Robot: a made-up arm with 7 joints. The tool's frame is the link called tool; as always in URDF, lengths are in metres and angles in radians. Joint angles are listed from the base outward.
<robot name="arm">
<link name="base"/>
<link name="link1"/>
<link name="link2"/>
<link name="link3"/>
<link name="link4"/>
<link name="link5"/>
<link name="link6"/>
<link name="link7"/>
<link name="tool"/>
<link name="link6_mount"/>
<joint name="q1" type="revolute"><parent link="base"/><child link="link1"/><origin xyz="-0.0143 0.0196 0.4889" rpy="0 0 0"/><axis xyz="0 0 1"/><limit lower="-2.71" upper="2.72"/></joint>
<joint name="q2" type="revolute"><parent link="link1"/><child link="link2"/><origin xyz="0.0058 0.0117 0.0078" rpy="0 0 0"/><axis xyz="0 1 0"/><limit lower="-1.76" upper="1.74"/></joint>
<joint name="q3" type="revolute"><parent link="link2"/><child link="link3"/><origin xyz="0.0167 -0.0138 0.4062" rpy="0 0 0"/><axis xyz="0 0 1"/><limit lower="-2.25" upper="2.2"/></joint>
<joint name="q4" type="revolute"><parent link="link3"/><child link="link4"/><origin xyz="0.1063 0.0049 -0.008" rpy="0 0 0"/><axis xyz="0 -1 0"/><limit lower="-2.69" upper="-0.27"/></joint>
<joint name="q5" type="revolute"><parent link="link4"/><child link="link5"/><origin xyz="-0.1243 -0.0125 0.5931" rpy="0 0 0"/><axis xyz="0 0 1"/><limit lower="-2.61" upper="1.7"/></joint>
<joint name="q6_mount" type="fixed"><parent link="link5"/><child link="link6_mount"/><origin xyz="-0.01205 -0.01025 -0.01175" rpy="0 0 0"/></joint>
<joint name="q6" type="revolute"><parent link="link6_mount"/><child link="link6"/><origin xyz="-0.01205 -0.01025 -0.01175" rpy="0 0 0"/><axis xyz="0 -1 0"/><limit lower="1.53" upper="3.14"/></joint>
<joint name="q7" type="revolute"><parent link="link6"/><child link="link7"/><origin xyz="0.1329 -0.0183 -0.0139" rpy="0 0 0"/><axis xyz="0 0 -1"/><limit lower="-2.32" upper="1.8"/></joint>
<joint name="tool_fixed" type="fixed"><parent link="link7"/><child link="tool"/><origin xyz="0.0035 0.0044 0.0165" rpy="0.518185 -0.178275 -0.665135"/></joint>
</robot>
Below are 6 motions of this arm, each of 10 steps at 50 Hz.
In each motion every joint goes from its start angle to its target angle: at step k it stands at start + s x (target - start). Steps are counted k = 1, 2, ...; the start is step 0. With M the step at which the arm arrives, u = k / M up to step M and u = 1 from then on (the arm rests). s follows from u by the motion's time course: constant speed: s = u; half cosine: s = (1 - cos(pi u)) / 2; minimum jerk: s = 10 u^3 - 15 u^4 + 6 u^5.
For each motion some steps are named. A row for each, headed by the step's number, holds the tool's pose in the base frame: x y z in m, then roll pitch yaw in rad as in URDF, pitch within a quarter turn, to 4 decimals.
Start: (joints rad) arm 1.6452 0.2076 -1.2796 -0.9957 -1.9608 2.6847 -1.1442
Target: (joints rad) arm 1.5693 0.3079 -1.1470 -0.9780 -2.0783 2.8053 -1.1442
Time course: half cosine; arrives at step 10
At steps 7, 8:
7: 0.4504 0.6104 1.1709 -1.9958 0.8961 1.0740
8: 0.4493 0.6196 1.1608 -2.0155 0.9223 1.0674

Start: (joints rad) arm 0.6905 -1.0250 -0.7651 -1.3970 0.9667 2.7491 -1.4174
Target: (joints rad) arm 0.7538 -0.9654 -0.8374 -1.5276 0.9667 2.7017 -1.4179
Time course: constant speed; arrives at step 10
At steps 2, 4, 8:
2: 0.1063 -0.6537 1.1928 3.1149 -0.3788 -2.2896
4: 0.1370 -0.6473 1.1863 3.0905 -0.4105 -2.2530
8: 0.1968 -0.6326 1.1704 3.0370 -0.4707 -2.1751

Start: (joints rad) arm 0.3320 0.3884 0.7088 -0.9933 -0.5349 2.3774 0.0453
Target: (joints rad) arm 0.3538 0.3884 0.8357 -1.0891 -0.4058 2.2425 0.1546
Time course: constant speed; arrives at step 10
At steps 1, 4, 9, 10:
1: 0.5659 0.6099 1.2378 1.3762 -1.0562 -0.2625
4: 0.5543 0.6361 1.2244 1.3359 -0.9648 -0.1951
9: 0.5297 0.6797 1.2010 1.2791 -0.8146 -0.0966
10: 0.5239 0.6883 1.1962 1.2686 -0.7849 -0.0782

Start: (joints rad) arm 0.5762 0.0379 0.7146 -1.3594 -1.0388 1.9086 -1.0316
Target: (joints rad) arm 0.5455 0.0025 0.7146 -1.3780 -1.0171 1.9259 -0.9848
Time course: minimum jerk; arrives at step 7
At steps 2, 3, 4, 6, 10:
2: 0.2001 0.7672 1.2046 -0.6202 -0.1057 1.9123
3: 0.2006 0.7638 1.2069 -0.6246 -0.1176 1.9057
4: 0.2012 0.7598 1.2095 -0.6299 -0.1317 1.8979
6: 0.2019 0.7546 1.2130 -0.6367 -0.1501 1.8879
10: 0.2020 0.7543 1.2132 -0.6372 -0.1513 1.8872

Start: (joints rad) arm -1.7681 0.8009 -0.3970 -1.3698 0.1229 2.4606 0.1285
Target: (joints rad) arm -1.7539 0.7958 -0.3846 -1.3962 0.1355 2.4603 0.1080
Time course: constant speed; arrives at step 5
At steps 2, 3, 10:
2: -0.5240 -0.9042 0.5727 0.6475 -0.5332 -2.9155
3: -0.5207 -0.9051 0.5697 0.6451 -0.5279 -2.9087
10: -0.5141 -0.9068 0.5635 0.6406 -0.5171 -2.8951

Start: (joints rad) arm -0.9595 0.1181 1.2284 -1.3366 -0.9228 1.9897 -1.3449
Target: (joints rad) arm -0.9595 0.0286 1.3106 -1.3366 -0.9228 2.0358 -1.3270
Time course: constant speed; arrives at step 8
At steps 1, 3, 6, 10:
1: 0.7320 0.1697 1.2208 -0.4858 -0.0005 1.1360
3: 0.7166 0.1978 1.2293 -0.5139 0.0019 1.1624
6: 0.6928 0.2401 1.2400 -0.5550 0.0074 1.2025
10: 0.6763 0.2683 1.2458 -0.5816 0.0125 1.2294

